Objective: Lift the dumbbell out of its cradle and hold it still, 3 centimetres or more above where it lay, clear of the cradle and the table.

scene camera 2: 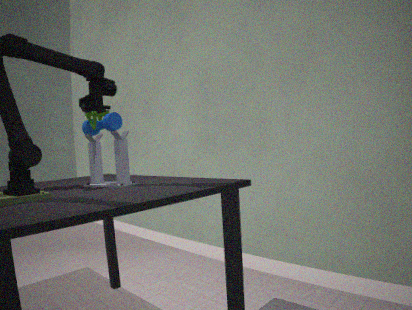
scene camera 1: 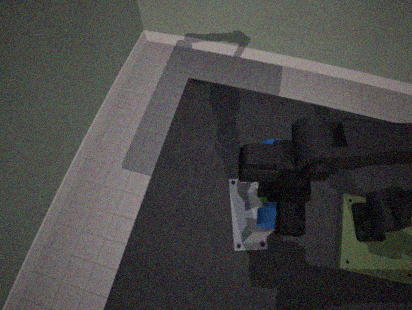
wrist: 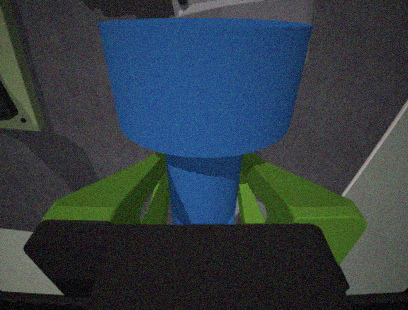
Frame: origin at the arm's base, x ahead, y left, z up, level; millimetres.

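Seen in the pictures: gripper, fingertip midpoint: [scene camera 2: 98, 129]; arm's base at its link origin: [scene camera 2: 21, 193] [scene camera 1: 366, 222].
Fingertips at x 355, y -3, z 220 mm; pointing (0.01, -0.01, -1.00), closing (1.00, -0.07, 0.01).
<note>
Offsets run from my fingertips to a thing's top centre. "pt": to the spot under its first point. Level surfaces: height alone.
The blue dumbbell {26 mm right, 2 mm back, 60 mm up} [scene camera 1: 267, 216] [scene camera 2: 114, 121] [wrist: 205, 85] is held between the green fingers at its handle. In scene camera 2 its two heads are over the V-shaped tops of the pale cradle {23 mm right, 24 mm ahead, 14 mm down} [scene camera 2: 122, 162] [scene camera 1: 237, 220], with little or no visible gap; the exact clearance cannot be told. A pale base corner of the cradle shows at the top edge of the wrist view. My gripper [scene camera 2: 94, 123] [wrist: 203, 154] is shut on the dumbbell's handle, pointing down. In scene camera 1 the arm hides the handle and most of the fingers.
The cradle's two tall posts stand on the dark table {241 mm down} [scene camera 1: 170, 225] [scene camera 2: 165, 192]. The arm's yellow-green mounting plate [scene camera 1: 346, 235] [wrist: 25, 95] is to the right of the cradle in scene camera 1. The table's near corner {pt 565 mm right, 214 mm ahead, 251 mm down} [scene camera 2: 245, 183] is right of the cradle in scene camera 2.
</note>
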